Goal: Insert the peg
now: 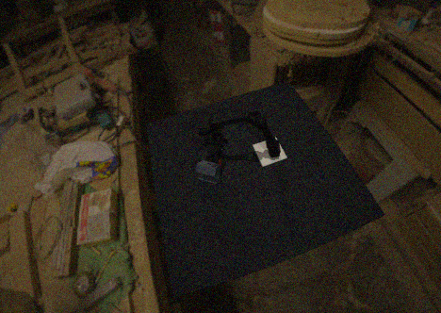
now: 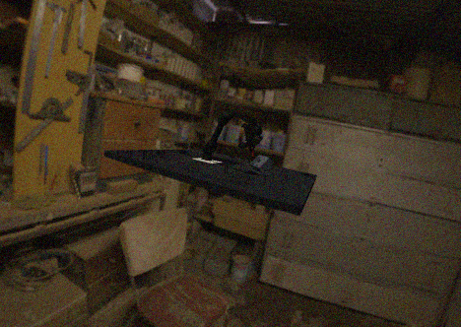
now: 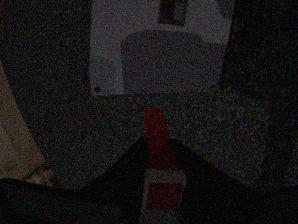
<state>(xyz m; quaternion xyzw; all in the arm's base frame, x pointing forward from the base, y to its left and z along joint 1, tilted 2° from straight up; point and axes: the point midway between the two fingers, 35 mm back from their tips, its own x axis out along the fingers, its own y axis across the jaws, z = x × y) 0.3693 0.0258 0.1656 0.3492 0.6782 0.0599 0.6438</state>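
Right now the grey sloped panel is 8 cm ahead of my gripper tip, 7 cm below it and 1 cm to the left of it. Also, from my gripper tip: red peg 1 cm to the right, 1 cm above.
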